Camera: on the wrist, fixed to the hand. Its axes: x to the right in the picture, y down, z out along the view.
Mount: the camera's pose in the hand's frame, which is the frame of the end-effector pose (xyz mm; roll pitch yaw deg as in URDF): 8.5 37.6 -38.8 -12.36 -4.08 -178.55
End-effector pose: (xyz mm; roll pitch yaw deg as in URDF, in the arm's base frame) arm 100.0 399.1 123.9 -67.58 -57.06 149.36
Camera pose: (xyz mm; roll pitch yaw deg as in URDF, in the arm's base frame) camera 71.2 441.2 104.1 50.75 54.04 -36.13
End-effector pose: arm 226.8 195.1 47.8 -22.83 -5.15 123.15
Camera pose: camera 203.3 195.3 -1.6 10.51 0.83 -57.10
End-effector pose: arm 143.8 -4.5 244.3 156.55 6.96 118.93
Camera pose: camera 153.4 17.5 293.5 -168.88 -2.64 -60.77
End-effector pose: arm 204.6 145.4 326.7 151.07 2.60 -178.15
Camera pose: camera 193.3 159.2 378.4 -163.38 1.67 2.56
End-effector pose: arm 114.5 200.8 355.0 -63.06 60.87 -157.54
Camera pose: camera 145.2 232.5 322.7 56.76 -63.85 15.68
